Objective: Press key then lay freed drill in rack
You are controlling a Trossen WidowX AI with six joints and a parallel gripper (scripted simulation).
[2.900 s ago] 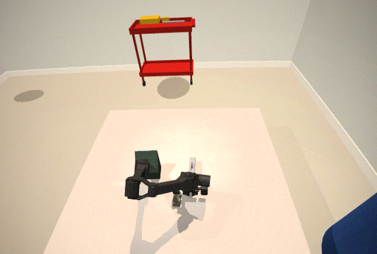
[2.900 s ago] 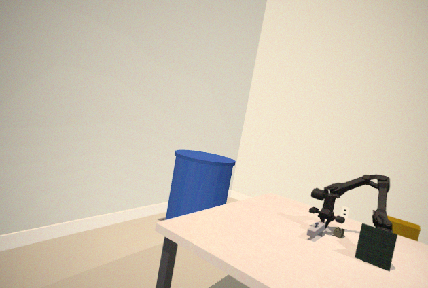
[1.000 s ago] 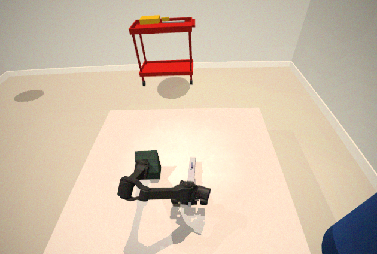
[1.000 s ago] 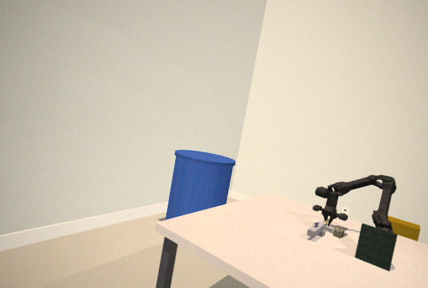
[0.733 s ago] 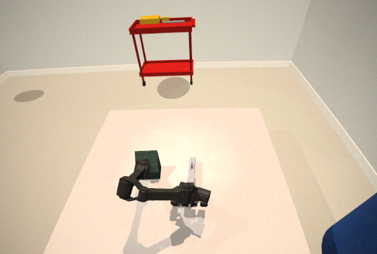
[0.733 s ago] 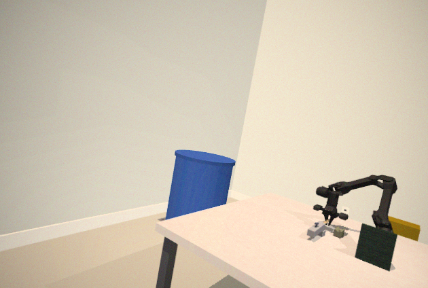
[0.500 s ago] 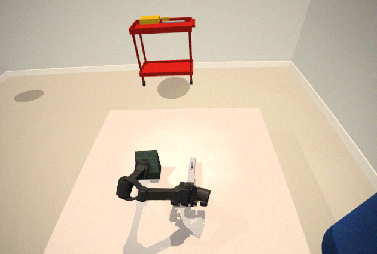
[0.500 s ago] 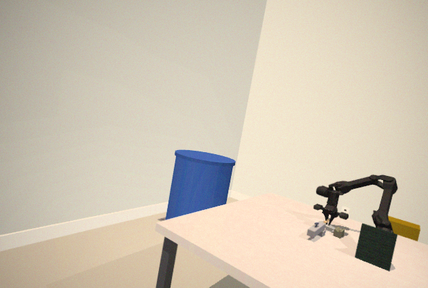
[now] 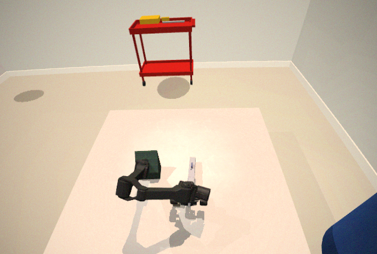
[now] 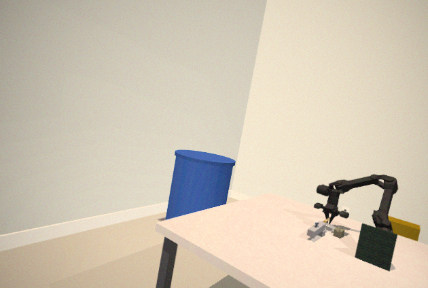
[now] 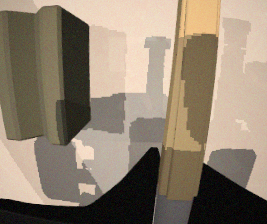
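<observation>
My gripper tip is now 40 mm to the right of the tan drill, 30 mm below it and 10 mm short of it. From my gripper tip the other things lie so: dark blue key (230 mm to the left, 40 mm ahead, 20 mm above); olive rack (60 mm behind, 50 mm to the left, 20 mm below); grey block (200 mm to the left, 40 mm ahead).
</observation>
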